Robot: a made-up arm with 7 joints. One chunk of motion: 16 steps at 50 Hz.
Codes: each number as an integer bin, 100 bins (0 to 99) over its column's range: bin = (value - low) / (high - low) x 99, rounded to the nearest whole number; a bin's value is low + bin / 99 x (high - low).
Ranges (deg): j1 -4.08..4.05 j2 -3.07..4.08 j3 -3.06..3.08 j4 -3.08..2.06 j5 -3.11..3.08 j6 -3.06..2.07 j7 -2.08..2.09
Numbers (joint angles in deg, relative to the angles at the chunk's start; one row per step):
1: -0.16 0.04 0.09 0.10 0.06 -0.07 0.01
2: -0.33 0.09 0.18 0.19 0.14 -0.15 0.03
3: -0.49 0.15 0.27 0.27 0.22 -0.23 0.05
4: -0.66 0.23 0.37 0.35 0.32 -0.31 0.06
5: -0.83 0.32 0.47 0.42 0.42 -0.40 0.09
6: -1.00 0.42 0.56 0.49 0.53 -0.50 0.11
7: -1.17 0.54 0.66 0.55 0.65 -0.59 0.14
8: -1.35 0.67 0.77 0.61 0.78 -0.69 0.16
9: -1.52 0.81 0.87 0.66 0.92 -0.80 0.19
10: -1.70 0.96 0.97 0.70 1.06 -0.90 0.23
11: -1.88 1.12 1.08 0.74 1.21 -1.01 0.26
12: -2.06 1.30 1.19 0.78 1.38 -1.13 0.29
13: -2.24 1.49 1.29 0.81 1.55 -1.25 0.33
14: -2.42 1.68 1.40 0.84 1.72 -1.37 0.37
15: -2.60 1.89 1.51 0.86 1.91 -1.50 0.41
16: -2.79 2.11 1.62 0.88 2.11 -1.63 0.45
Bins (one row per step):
1: 48 43 51 61 51 58 50
2: 46 44 52 63 52 56 50
3: 44 45 54 65 53 55 51
4: 42 46 55 66 55 53 51
5: 40 47 57 67 56 51 52
6: 38 48 58 69 58 49 52
7: 35 50 60 70 60 48 53
8: 33 52 62 71 62 46 53
9: 31 54 63 72 64 44 54
10: 29 56 65 73 67 42 55
11: 27 58 67 74 69 40 56
12: 25 61 69 74 72 37 56
13: 22 63 70 75 75 35 57
14: 20 66 72 76 77 33 58
15: 18 69 74 76 80 30 59
16: 16 72 75 76 83 28 60

